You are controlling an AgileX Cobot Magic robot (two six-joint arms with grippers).
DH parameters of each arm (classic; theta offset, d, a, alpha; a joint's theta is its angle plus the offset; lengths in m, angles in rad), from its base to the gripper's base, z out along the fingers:
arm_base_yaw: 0 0.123 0 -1.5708
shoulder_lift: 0.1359 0 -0.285 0
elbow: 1.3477 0 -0.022 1.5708
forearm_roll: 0 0.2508 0 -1.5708
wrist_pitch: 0 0 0.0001 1.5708
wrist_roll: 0 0.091 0 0
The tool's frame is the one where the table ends.
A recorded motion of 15 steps. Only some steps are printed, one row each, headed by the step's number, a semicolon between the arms.
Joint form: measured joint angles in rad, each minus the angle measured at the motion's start. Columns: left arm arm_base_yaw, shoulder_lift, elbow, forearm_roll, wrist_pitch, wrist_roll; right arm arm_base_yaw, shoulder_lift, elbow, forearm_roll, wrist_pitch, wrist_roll.
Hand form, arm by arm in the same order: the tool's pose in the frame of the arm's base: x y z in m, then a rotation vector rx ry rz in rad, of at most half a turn. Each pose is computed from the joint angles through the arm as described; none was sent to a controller.
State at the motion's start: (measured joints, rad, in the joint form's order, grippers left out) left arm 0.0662 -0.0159 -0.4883 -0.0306 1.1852 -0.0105; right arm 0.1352 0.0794 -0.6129 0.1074 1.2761 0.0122
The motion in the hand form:
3: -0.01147 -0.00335 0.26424 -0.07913 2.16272 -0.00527; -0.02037 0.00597 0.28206 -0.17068 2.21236 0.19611
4: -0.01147 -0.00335 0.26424 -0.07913 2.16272 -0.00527; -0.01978 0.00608 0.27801 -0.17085 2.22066 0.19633
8: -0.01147 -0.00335 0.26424 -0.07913 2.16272 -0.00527; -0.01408 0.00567 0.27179 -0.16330 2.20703 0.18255
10: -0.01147 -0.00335 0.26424 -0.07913 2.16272 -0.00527; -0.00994 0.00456 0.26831 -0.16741 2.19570 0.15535
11: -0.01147 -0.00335 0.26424 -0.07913 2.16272 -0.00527; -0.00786 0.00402 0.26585 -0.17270 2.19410 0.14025
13: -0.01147 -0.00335 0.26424 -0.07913 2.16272 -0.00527; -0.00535 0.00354 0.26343 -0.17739 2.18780 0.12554
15: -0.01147 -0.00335 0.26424 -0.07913 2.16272 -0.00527; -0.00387 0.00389 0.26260 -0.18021 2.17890 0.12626
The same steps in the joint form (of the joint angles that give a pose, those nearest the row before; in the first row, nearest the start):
3: 0.0000 0.0000 0.0000 0.0000 0.0000 0.0000; 0.0000 -0.0477 0.0358 -0.0079 0.0023 -0.0122
4: 0.0000 0.0000 0.0000 0.0000 0.0000 0.0000; 0.0000 -0.0544 0.0508 -0.0075 0.0023 -0.0122
8: 0.0000 0.0000 0.0000 0.0000 0.0000 0.0000; 0.0000 -0.0588 0.0859 -0.0198 -0.0425 -0.0121
10: 0.0000 0.0000 0.0000 0.0000 0.0000 0.0000; 0.0000 -0.0588 0.1070 -0.0383 -0.0743 -0.0213
11: 0.0000 0.0000 0.0000 0.0000 0.0000 0.0000; 0.0000 -0.0588 0.1194 -0.0477 -0.0877 -0.0281
13: 0.0000 0.0000 0.0000 0.0000 0.0000 0.0000; 0.0001 -0.0588 0.1333 -0.0569 -0.1073 -0.0347
15: 0.0000 0.0000 0.0000 0.0000 0.0000 0.0000; 0.0000 -0.0588 0.1405 -0.0548 -0.1230 -0.0385

